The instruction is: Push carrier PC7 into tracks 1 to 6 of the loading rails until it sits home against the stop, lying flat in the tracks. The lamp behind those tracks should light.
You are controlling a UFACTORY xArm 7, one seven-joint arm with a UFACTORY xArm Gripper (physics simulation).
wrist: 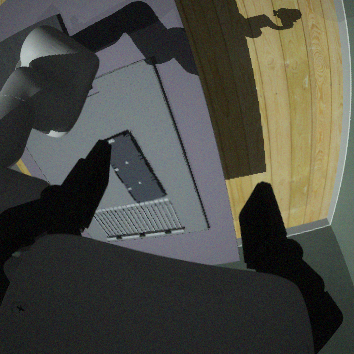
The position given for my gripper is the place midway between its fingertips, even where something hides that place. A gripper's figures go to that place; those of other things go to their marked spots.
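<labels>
There is my gripper (180,180), 13 cm from the lens, while a carrier PC7 (126,160) is 86 cm from the lens.
</labels>
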